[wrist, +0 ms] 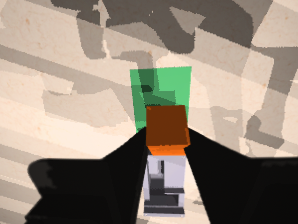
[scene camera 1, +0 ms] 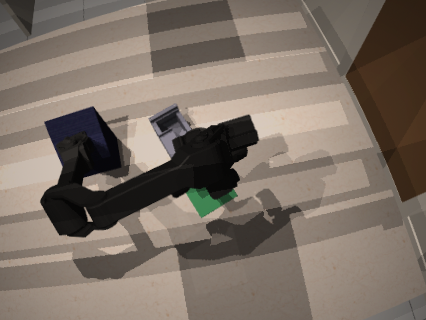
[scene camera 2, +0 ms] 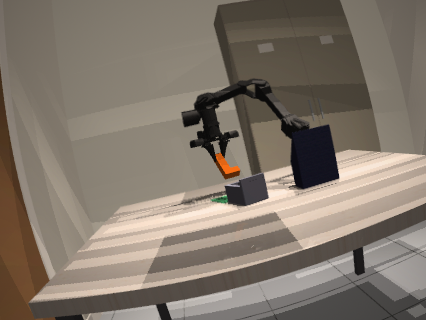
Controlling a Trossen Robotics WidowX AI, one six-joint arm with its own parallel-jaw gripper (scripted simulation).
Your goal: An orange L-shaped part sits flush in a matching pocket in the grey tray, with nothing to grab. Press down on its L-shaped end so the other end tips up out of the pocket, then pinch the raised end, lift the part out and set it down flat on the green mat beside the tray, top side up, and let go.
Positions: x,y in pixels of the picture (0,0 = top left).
Labels:
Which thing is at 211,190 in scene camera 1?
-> My gripper.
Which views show my gripper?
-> The wrist view, scene camera 1 and scene camera 2: all of them.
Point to a green mat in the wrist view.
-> At 155,86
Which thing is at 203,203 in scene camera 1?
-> A green mat.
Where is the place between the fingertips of my gripper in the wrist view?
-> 164,130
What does my gripper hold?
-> An orange L-shaped part.

